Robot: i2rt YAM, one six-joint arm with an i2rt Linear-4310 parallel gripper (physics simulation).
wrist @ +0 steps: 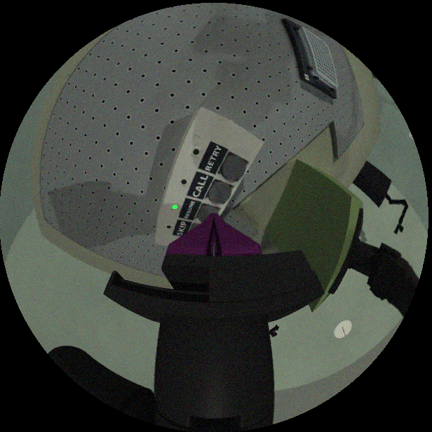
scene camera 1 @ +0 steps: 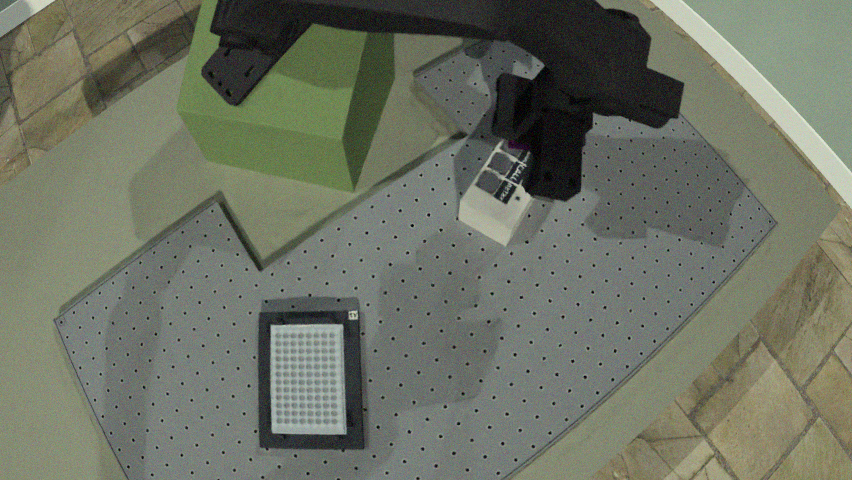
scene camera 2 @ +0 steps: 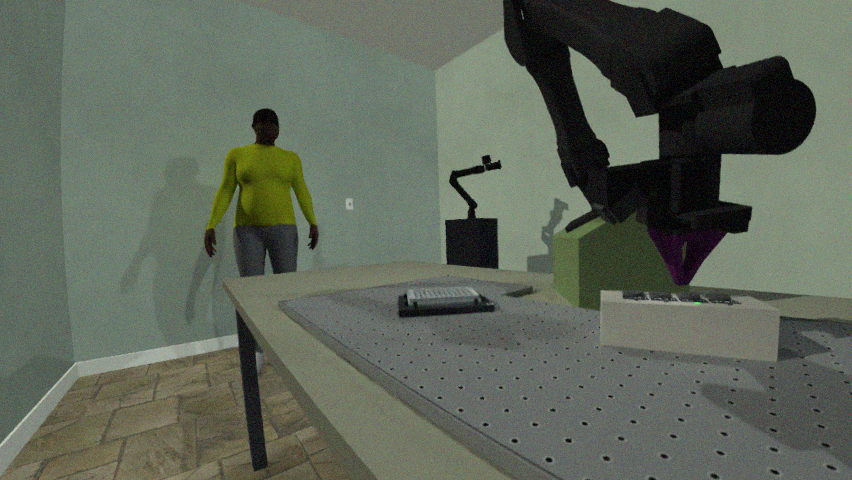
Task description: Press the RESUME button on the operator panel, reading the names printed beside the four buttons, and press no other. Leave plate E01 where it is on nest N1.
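Places are measured from the arm's base along level axes (x down, y ahead, z right), in centimetres.
Pixels of known places: gripper, fingertip midpoint: (scene camera 1: 510, 143) (scene camera 2: 681, 284); arm's base at its link origin: (scene camera 1: 273, 27).
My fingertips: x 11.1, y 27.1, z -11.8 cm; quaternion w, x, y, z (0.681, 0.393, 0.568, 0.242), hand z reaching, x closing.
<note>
Ahead of a thing's pixels: the offset from my fingertips to its top centre. Level surfaces: height alone.
The white operator panel @(dx +1.1, dy +2.0, dz +0.5 cm) (scene camera 1: 485, 215) (scene camera 2: 688, 329) (wrist: 225, 126) has four dark round buttons with the names RETRY, CALL, RESUME and SKIP beside them. The RESUME button (wrist: 206, 212) shows partly in the wrist view, beside its label (wrist: 189, 208); a green light (wrist: 175, 207) (scene camera 2: 696, 303) is lit at its row. My gripper (scene camera 2: 683, 282) (wrist: 213, 217) is shut and empty, its purple tips a small gap above the panel; in the wrist view they cover part of RESUME and most of the SKIP button. Plate E01 @(dx +4.1, dy +1.3, dz +35.9 cm) (scene camera 1: 307, 379) (scene camera 2: 442, 295) (wrist: 320, 56) sits on the dark nest N1 @(dx +4.5, dy +1.3, dz +35.9 cm) (scene camera 1: 354, 411) (scene camera 2: 447, 310) (wrist: 298, 46).
A green block (scene camera 1: 268, 134) (scene camera 2: 620, 259) (wrist: 310, 215) stands beside the perforated board @(dx +6.7 cm) (scene camera 1: 536, 333) (scene camera 2: 476, 381) (wrist: 120, 100), near the panel. In scene camera 2, a person (scene camera 2: 265, 184) stands behind the table and a second arm (scene camera 2: 462, 184) stands on a black pedestal (scene camera 2: 471, 241).
</note>
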